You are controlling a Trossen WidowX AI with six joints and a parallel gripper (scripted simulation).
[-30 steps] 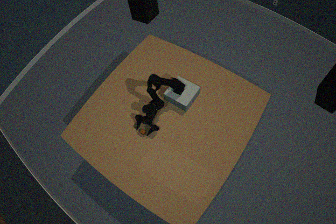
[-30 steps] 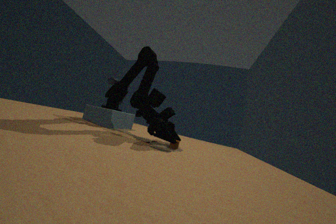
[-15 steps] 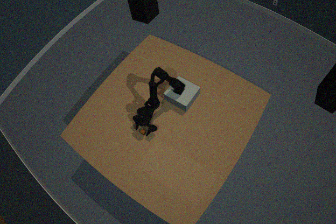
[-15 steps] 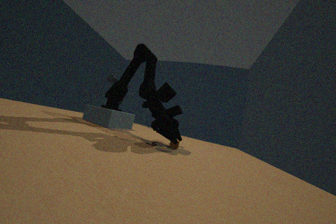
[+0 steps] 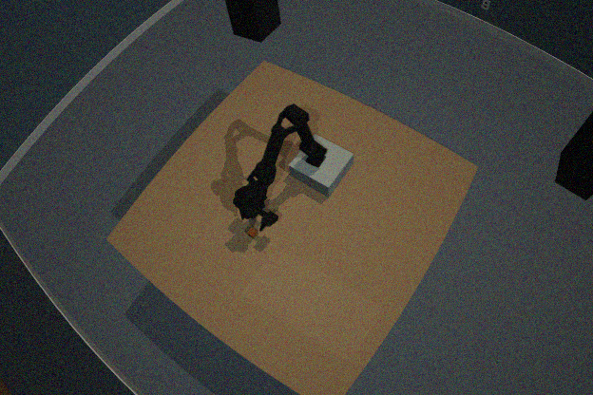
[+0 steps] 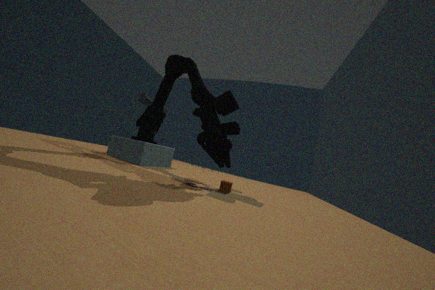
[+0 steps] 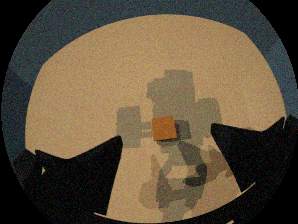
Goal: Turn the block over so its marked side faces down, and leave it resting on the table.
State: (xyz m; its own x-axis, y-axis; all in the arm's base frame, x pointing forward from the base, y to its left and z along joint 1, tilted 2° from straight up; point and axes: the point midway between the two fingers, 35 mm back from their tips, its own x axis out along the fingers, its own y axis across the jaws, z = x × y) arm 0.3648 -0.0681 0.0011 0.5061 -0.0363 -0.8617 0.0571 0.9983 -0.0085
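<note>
Right now the block is 10 mm ahead of my gripper tip and 60 mm below it.
</note>
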